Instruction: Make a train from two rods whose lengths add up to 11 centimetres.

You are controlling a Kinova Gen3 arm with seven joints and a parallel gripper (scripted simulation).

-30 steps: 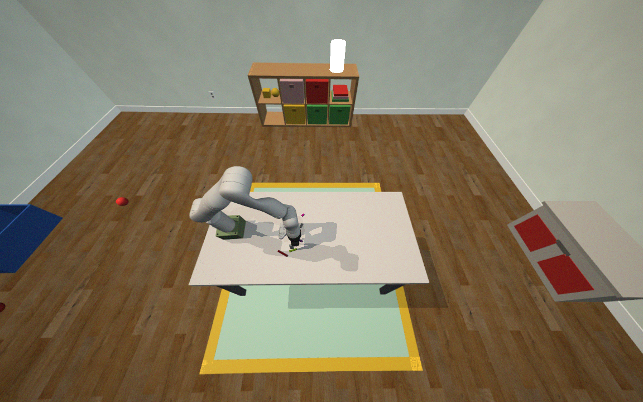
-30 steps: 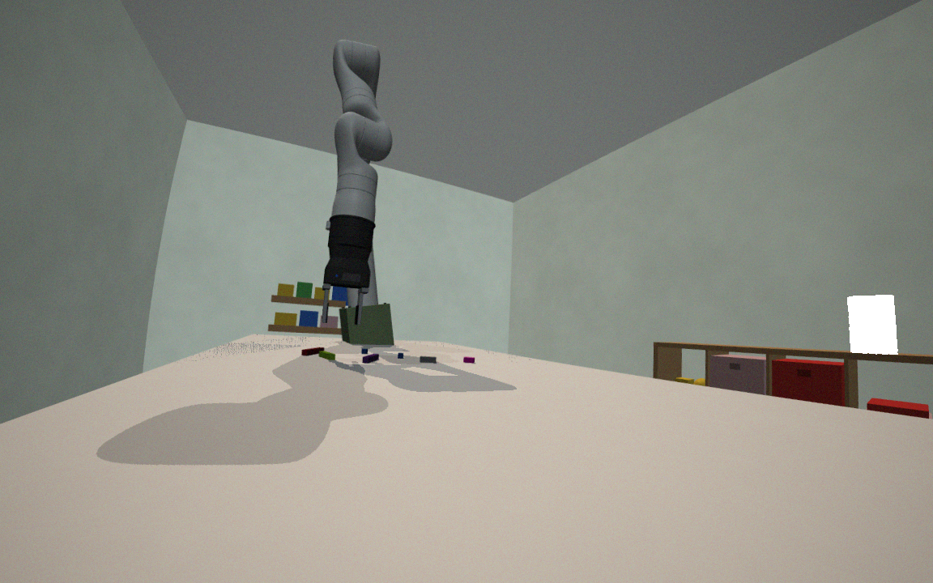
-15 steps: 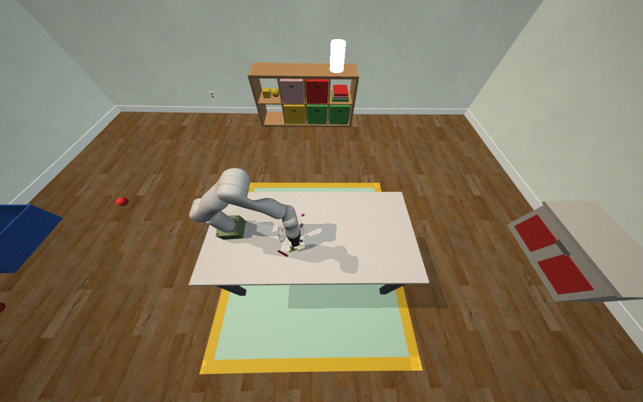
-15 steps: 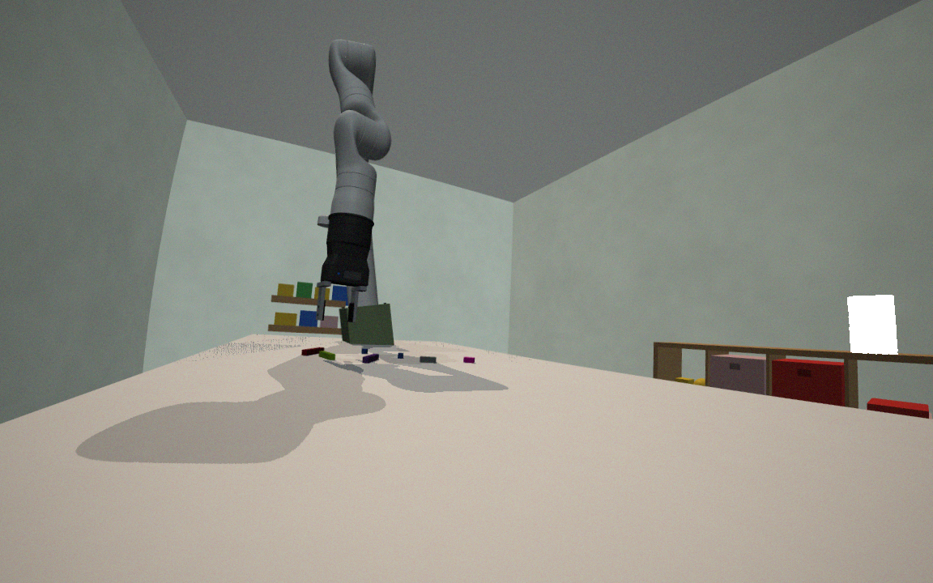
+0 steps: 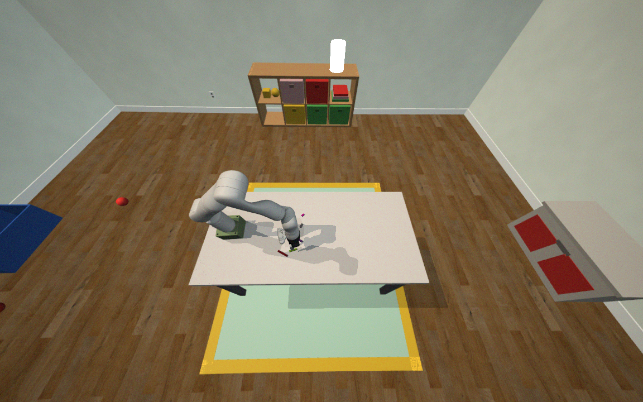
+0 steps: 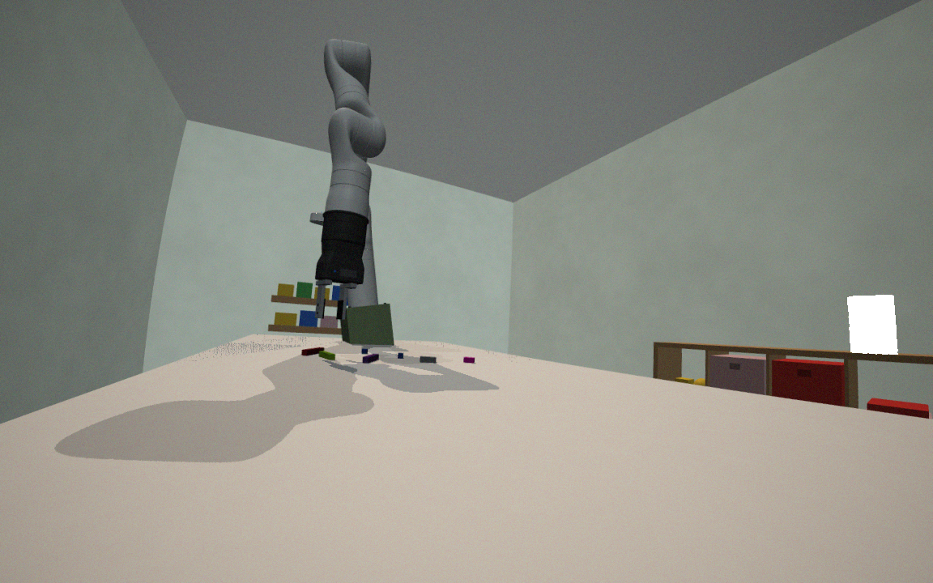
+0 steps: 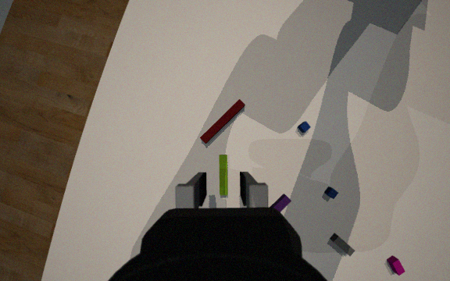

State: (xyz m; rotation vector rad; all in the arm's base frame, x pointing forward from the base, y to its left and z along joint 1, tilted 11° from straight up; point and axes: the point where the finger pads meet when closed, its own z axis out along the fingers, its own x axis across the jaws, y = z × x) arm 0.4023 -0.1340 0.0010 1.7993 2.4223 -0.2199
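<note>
Right now my hand is 8 cm above the lime rod. The rest, counted from my hand: small blue rod (1 cm behind, 14 cm to the left, 8 cm below); purple rod (3 cm ahead, 7 cm to the left, 8 cm below); red rod (6 cm behind, 2 cm to the right, 8 cm below).
</note>
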